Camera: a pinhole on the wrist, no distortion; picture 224 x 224 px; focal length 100.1 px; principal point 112.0 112.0 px. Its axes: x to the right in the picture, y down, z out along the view. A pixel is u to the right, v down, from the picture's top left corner.
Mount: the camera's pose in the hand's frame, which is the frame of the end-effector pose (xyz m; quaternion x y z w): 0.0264 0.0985 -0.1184 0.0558 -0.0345 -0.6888 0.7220
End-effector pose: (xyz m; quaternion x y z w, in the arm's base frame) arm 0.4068 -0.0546 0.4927 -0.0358 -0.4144 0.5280 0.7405
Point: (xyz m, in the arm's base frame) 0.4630 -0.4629 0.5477
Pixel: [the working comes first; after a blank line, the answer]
In the camera's frame: 0.3238 -0.2979 0.3245

212 20
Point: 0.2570 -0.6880 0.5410
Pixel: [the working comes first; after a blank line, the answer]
In the camera's frame: 0.2487 -0.4726 0.5633

156 28
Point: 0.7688 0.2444 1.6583
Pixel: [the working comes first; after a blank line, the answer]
In the camera's frame: 0.8405 0.9462 0.4352

outside the picture
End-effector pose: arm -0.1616 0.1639 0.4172 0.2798 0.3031 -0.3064 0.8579
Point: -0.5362 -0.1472 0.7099
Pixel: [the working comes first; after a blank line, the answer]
In the camera's frame: 0.4483 -0.3219 0.4452

213 40
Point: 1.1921 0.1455 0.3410
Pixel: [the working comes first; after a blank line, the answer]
In the camera's frame: -0.7788 0.9825 0.4089

outside the picture
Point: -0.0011 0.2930 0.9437
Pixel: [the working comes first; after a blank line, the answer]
In the camera's frame: -0.2805 -0.2653 0.4661

52 55
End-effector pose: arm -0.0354 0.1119 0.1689 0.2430 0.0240 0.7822 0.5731
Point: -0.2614 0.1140 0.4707
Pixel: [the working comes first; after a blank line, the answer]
In the camera's frame: -0.1973 0.1777 0.2657

38 179
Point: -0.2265 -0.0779 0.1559
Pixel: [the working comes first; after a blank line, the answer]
In the camera's frame: -0.1410 -0.1434 0.0901

outside the picture
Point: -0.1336 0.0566 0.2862
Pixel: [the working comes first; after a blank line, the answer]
In the camera's frame: -0.0502 0.0139 0.1935

86 119
